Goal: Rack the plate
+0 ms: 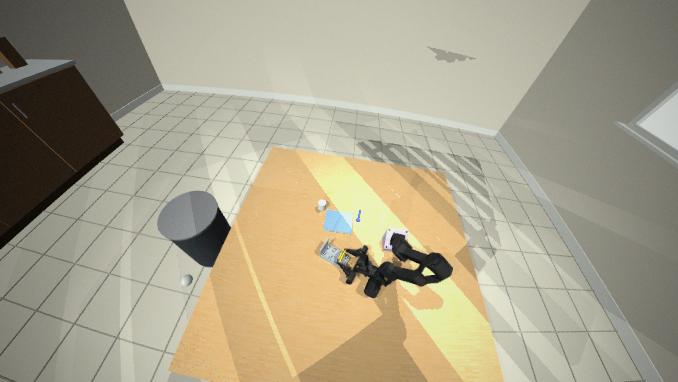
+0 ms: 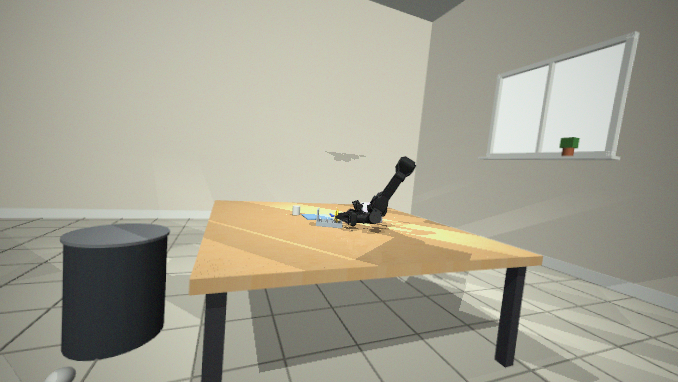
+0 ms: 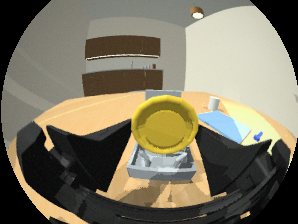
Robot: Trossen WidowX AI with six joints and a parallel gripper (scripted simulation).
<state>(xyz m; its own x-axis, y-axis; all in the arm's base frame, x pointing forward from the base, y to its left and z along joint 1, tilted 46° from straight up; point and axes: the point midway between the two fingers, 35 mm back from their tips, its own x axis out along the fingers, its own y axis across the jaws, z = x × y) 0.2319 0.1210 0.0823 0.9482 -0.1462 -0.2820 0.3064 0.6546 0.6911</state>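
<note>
The yellow plate is 10 mm behind my gripper tip. Also, from my gripper tip: light blue cloth (210 mm to the right, 50 mm below, 40 mm ahead); grey dish rack (30 mm below, 20 mm ahead, 10 mm to the right); blue spoon (270 mm to the right, 60 mm behind, 50 mm below).
</note>
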